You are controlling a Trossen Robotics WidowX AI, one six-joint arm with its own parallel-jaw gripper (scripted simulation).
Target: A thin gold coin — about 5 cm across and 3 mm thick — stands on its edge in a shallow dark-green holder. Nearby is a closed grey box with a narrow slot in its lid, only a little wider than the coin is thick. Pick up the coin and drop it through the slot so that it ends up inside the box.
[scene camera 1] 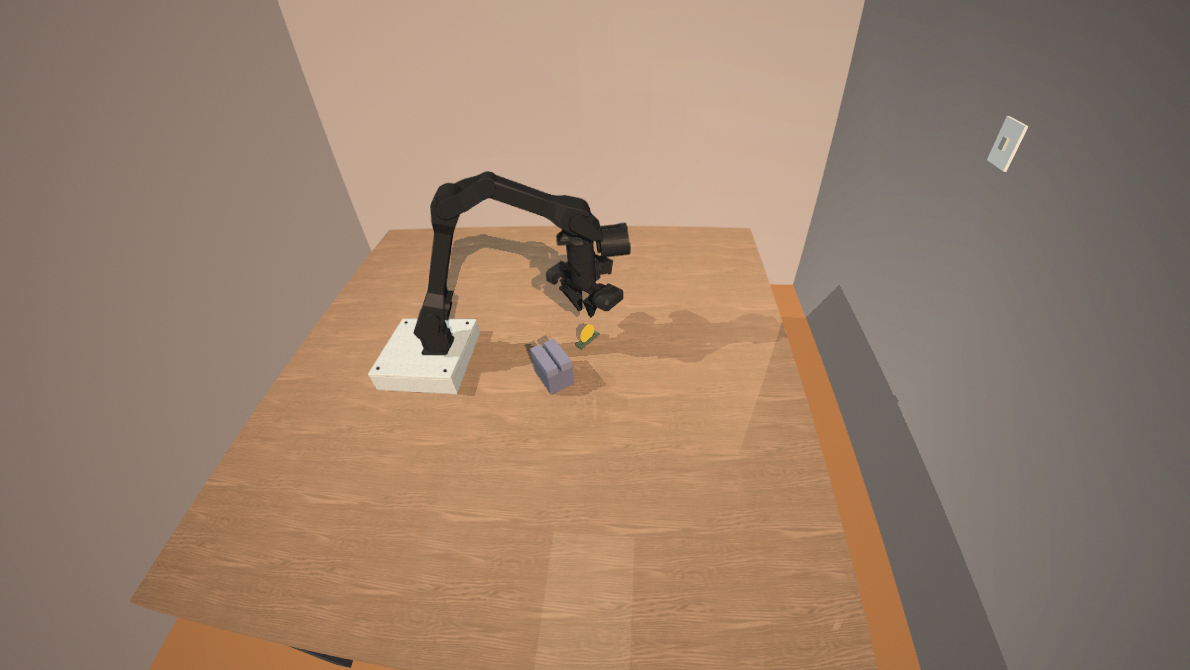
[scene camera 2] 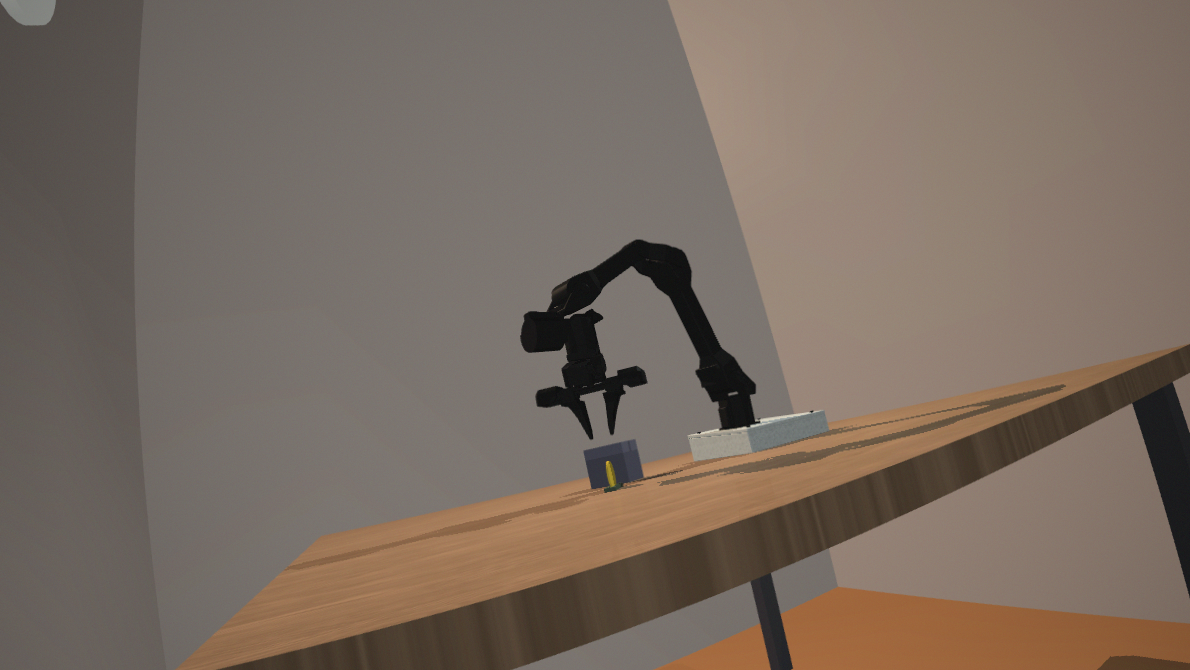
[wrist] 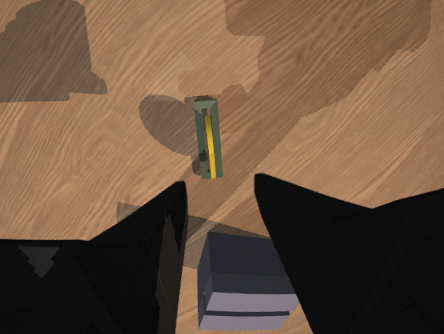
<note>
I see my gripper (scene camera 2: 601,437).
My gripper is seen too in scene camera 1 (scene camera 1: 585,313) and in the wrist view (wrist: 220,186).
</note>
